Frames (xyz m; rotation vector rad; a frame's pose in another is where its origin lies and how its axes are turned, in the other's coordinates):
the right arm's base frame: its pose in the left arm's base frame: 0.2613 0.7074 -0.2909 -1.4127 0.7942 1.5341
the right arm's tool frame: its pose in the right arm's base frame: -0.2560 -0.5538 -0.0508 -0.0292 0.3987 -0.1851
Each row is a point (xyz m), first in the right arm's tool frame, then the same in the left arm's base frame.
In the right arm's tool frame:
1: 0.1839 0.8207 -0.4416
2: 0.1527 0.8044 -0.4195
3: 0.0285 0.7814 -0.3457
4: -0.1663 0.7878 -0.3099
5: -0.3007 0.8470 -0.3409
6: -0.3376 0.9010 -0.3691
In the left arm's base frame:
1: 0.3008 0.0752 -0.2839
2: 0.2954 0.1053 -0.2558
3: 0.2434 0.1944 -0.1521
4: 0.1548 0.2443 0.0181
5: 0.0672 0.2052 0.1335
6: 0.0181 0.1606 0.1593

